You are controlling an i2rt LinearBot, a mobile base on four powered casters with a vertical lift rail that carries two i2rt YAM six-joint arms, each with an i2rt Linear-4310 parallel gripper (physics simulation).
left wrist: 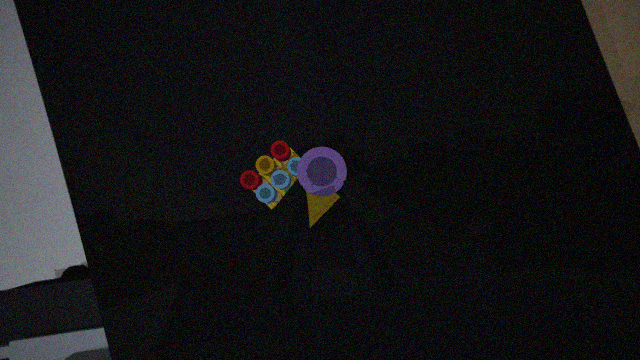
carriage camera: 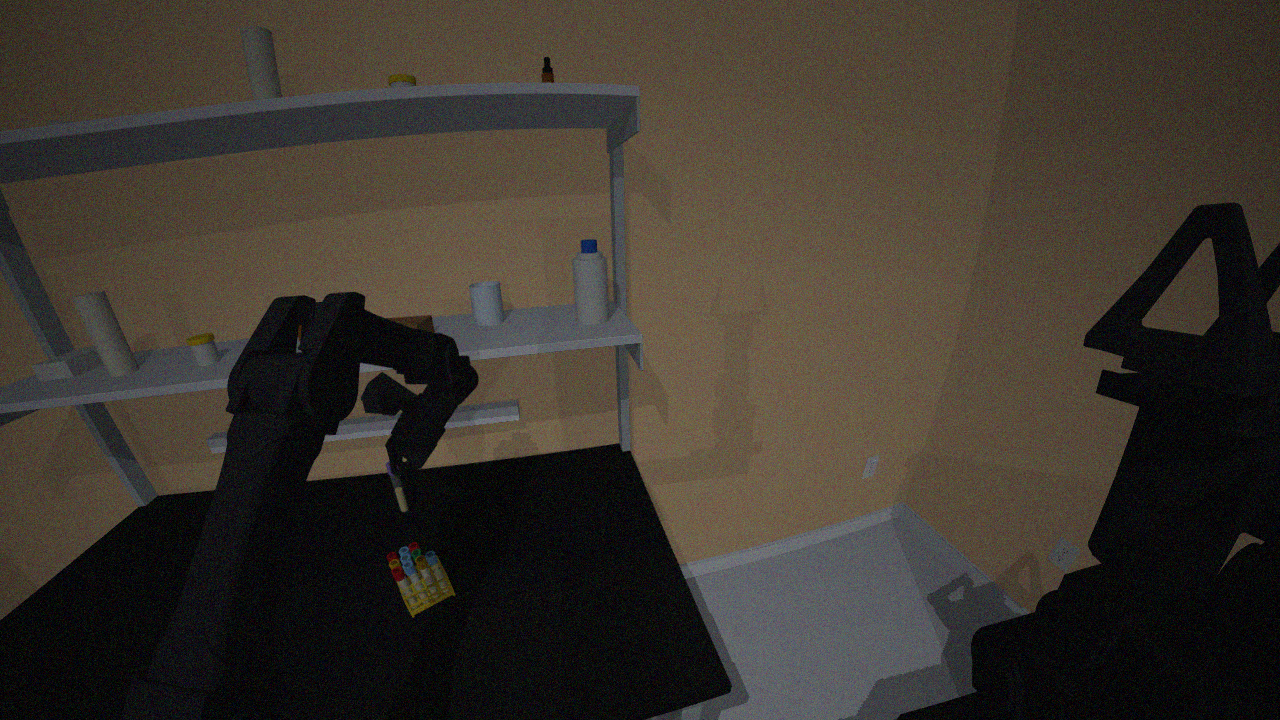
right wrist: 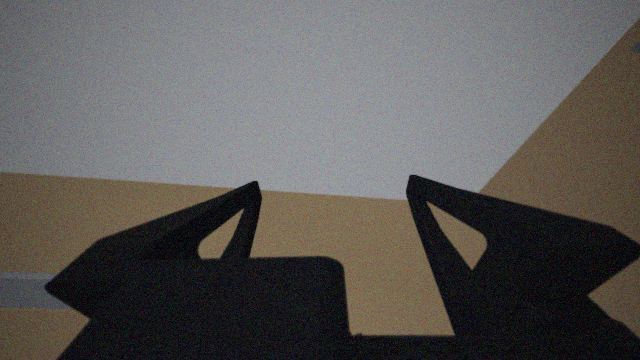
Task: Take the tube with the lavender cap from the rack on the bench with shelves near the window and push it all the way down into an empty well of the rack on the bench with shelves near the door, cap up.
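Frame: origin at the left arm's base, x ahead, y up, z right, level; metres.
Where they show: left gripper, between the fingertips: (left wrist: 323,187) (carriage camera: 396,471); right gripper, between the fingertips: (carriage camera: 1271,214) (right wrist: 332,186).
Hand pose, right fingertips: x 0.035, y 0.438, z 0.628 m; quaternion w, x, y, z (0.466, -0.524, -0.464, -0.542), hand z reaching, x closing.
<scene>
Things, the pixels of their top centre, and the offset from my right fingertips. "*": a spot on its surface instead. Level surfaces: height alone.
- tube with the lavender cap, centre of its top: (left wrist: 319,162) (carriage camera: 389,463) dx +0.425, dy -0.412, dz -0.722 m
- yellow rack, centre of its top: (left wrist: 293,190) (carriage camera: 421,576) dx +0.389, dy -0.664, dz -0.723 m
- black bench, height of its surface: dy -0.721 m
- pale floor, height of its surface: dy -1.483 m
- bottle with a blue cap, a spot on its surface: (carriage camera: 589,286) * dx +0.706, dy -0.179, dz -0.365 m
- white cup, a spot on its surface: (carriage camera: 486,303) * dx +0.732, dy -0.211, dz -0.597 m
The tube with the lavender cap (carriage camera: 400,495) (left wrist: 321,171) hangs cap up, roughly upright, above the black bench. My left gripper (carriage camera: 395,467) is shut on it near the cap; its dark fingers cannot be made out in the left wrist view. The yellow rack (carriage camera: 433,607) (left wrist: 321,209) stands on the bench, below the tube's bottom end in the carriage view. It holds several tubes with red, blue, orange and green caps. In the left wrist view the lavender cap hides part of the rack, and no empty well can be made out clearly. My right gripper (right wrist: 332,186) is open and empty.
The black bench (carriage camera: 554,537) ends at the right above the pale floor (carriage camera: 787,617). Shelves (carriage camera: 554,335) behind it carry a bottle with a blue cap (carriage camera: 589,286), a white cup (carriage camera: 486,303) and jars. The right arm stands at the carriage view's right, beyond the bench.
</scene>
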